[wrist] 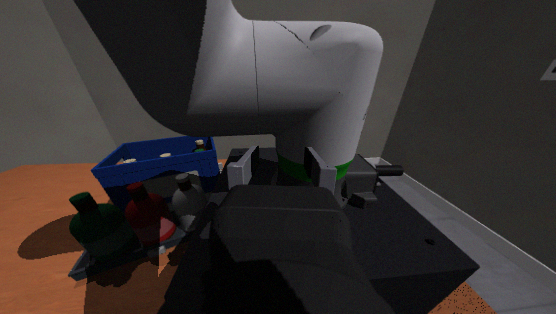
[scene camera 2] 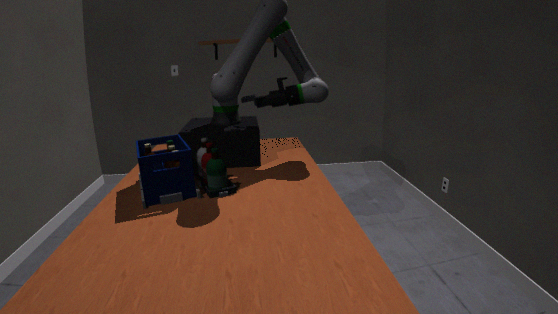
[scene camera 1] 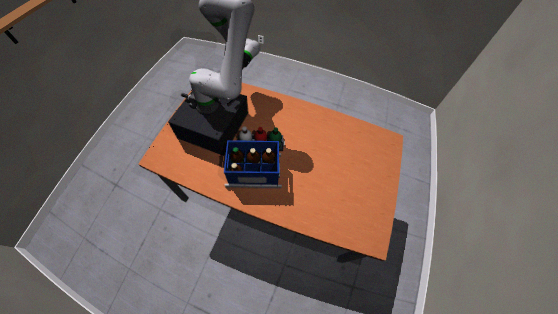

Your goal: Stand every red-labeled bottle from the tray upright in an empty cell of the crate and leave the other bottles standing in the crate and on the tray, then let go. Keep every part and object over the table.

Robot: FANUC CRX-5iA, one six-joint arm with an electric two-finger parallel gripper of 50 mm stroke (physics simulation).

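Frame: origin at the arm's base, x ahead, y left, z up, level; metres.
Where they show: gripper, fingertip midpoint: (wrist: 281, 155) (scene camera 2: 242, 100); arm's base, origin of the base link: (scene camera 2: 226, 122) (scene camera 1: 208, 104).
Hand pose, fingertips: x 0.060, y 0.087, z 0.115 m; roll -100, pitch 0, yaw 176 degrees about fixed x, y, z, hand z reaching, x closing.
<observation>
Things, the pixels of their top centre, and the offset from my fingertips. "*": a spot on its surface instead. Level surfaces: height alone.
- red bottle, middle of its top: (wrist: 134, 185) (scene camera 2: 209, 143) (scene camera 1: 260, 128) dx +0.306, dy -0.113, dz -0.124 m
- tray, surface spot: (scene camera 2: 223, 192) * dx +0.434, dy -0.055, dz -0.269 m
- grey-white bottle, middle of its top: (wrist: 181, 176) (scene camera 1: 244, 128) dx +0.225, dy -0.147, dz -0.124 m
- green bottle, middle of its top: (wrist: 79, 196) (scene camera 2: 214, 148) (scene camera 1: 275, 129) dx +0.385, dy -0.080, dz -0.124 m
- blue crate, middle of its top: (wrist: 153, 155) (scene camera 2: 176, 143) (scene camera 1: 256, 146) dx +0.343, dy -0.230, dz -0.109 m
- green-capped brown bottle, middle of its top: (scene camera 1: 235, 149) dx +0.246, dy -0.289, dz -0.121 m
- pale-capped bottle, middle of its top: (scene camera 2: 147, 144) (wrist: 199, 140) (scene camera 1: 234, 165) dx +0.284, dy -0.374, dz -0.121 m
- wooden table, its level: dz -0.284 m
The red bottle (scene camera 1: 260, 135) (scene camera 2: 206, 161) (wrist: 147, 215) stands upright on the tray (scene camera 2: 223, 192) (wrist: 78, 270), between a grey-white bottle (scene camera 1: 245, 135) (wrist: 188, 200) and a green bottle (scene camera 1: 275, 136) (scene camera 2: 216, 174) (wrist: 102, 227). The blue crate (scene camera 1: 234, 177) (scene camera 2: 167, 186) (wrist: 145, 168) stands beside the tray. Its far row holds a green-capped brown bottle (scene camera 1: 236, 155) and two pale-capped ones (scene camera 1: 252, 156) (scene camera 1: 268, 156); another pale-capped bottle (scene camera 1: 234, 167) is in the near left cell. The near middle and near right cells look empty. My gripper (scene camera 2: 248, 98) (wrist: 281, 155) is open and empty, high above the table, away from the bottles.
The black pedestal (scene camera 1: 200, 125) (scene camera 2: 232, 145) (wrist: 425, 245) under the arm stands close to the tray and crate. The arm's base and lower link rise in front of the fingers in the wrist view. The wooden table (scene camera 1: 340, 175) (scene camera 2: 240, 260) extends beyond the crate.
</observation>
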